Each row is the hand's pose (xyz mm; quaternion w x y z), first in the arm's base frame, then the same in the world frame.
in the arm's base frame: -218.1 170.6 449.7 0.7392 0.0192 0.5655 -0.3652
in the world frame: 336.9 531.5 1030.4 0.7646 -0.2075 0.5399 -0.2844
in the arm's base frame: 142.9 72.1 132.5 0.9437 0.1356 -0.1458 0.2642
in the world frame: 694.0 490.3 696.6 0.8886 0.0487 -0.0347 0.4547
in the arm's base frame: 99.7 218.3 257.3 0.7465 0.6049 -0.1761 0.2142
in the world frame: 601.9 638.4 788.2 0.7704 0.5336 0.0121 0.3488
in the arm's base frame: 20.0 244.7 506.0 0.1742 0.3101 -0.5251 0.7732
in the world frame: 528.6 700.7 1032.4 0.0830 0.4184 -0.3384 0.8388
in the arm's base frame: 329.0 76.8 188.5 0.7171 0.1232 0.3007 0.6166
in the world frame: 865.3 578.5 722.3 0.5764 -0.0044 0.4317 0.6939
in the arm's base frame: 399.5 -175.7 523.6 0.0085 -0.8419 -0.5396 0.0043
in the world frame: 1043.5 472.3 1093.8 0.0776 0.7117 0.6882 -0.1173
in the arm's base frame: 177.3 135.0 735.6 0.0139 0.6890 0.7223 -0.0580
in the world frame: 725.7 724.4 1256.1 0.0810 0.5219 0.8295 -0.1817
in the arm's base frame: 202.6 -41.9 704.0 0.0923 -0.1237 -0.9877 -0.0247
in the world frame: 817.4 567.9 1264.0 0.1255 0.0609 -0.9816 0.1302
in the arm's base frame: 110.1 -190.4 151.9 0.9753 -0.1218 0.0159 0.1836
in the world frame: 768.2 250.4 782.1 0.8935 -0.2410 0.0625 0.3738
